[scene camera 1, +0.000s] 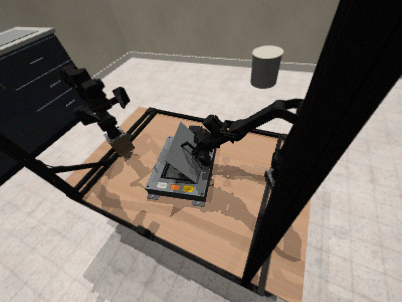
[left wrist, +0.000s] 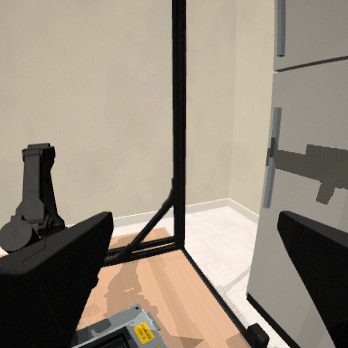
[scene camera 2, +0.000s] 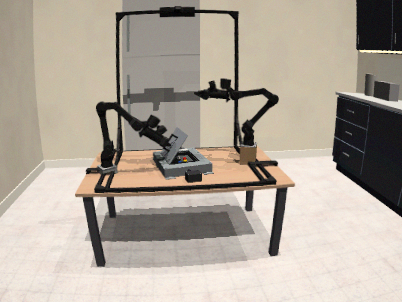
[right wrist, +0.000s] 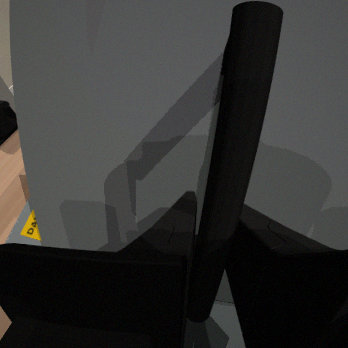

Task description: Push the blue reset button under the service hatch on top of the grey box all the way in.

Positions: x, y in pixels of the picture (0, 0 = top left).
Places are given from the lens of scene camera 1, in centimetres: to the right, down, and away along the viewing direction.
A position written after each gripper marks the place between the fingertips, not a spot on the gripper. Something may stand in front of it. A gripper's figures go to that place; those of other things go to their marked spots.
left gripper (scene camera 1: 112, 113): -30, -12, 62
service hatch (scene camera 1: 179, 156): -10, 2, 82
